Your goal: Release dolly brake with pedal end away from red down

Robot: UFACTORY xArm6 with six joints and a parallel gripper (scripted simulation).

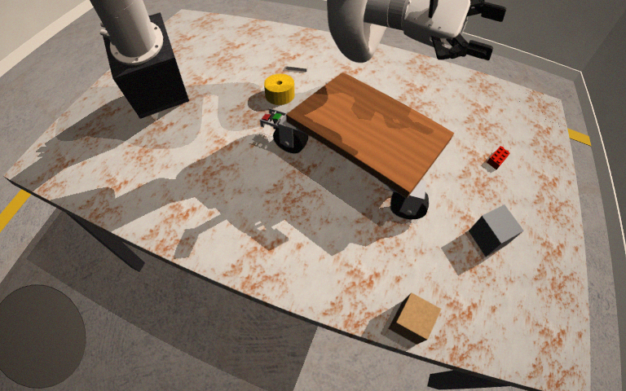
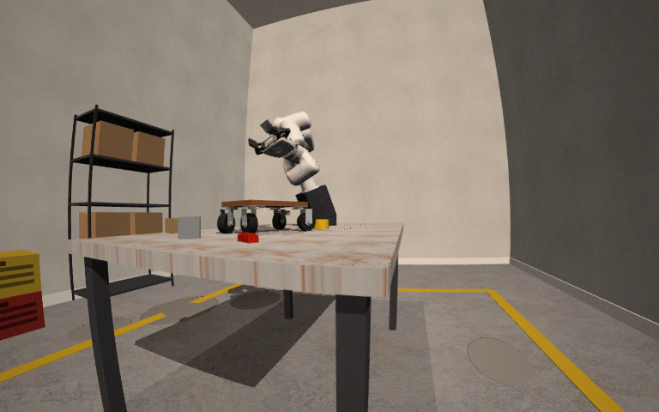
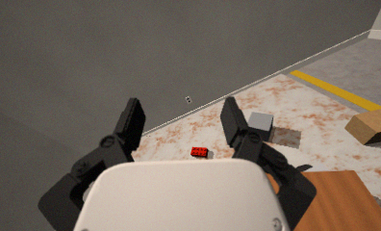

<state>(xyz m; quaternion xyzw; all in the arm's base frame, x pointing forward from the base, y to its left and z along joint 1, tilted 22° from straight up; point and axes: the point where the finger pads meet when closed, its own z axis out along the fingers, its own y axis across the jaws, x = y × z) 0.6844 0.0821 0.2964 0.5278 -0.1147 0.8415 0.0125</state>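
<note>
My gripper is now 400 mm past the brake pedal, 270 mm above it and 40 mm to the left of it. From my hand the other things lie so: grey cube: 320 mm below, 190 mm to the right, 130 mm ahead; tan cube: 410 mm to the right, 320 mm below, 40 mm behind; red brick: 340 mm below, 170 mm ahead, 40 mm to the left.
</note>
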